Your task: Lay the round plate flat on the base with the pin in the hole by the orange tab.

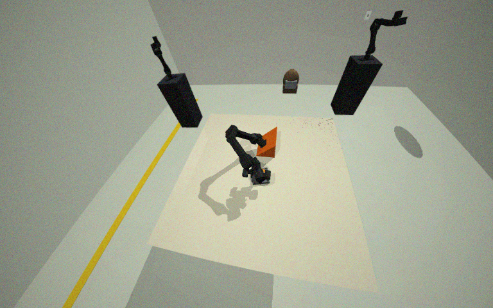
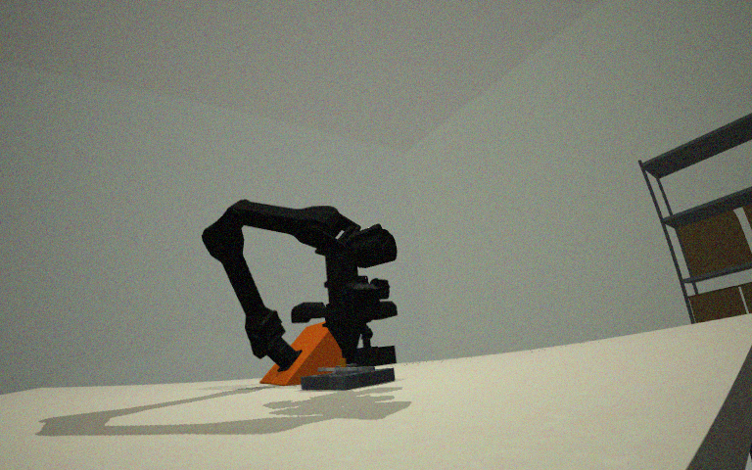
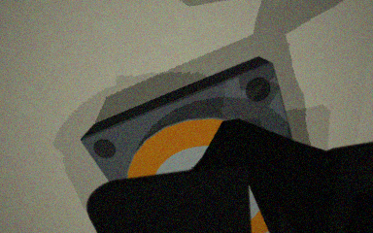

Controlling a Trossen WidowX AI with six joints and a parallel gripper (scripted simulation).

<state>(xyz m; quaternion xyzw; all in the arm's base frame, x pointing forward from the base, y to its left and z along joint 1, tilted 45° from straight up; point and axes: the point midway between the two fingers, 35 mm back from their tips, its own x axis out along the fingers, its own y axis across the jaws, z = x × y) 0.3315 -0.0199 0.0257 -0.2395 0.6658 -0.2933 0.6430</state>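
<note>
Now: the round plate 3 cm behind my gripper tip, 1 cm to the left of it and 1 cm below it. From my gripper tip the other things lie so: base 5 cm behind, 2 cm to the left, 2 cm below.
</note>
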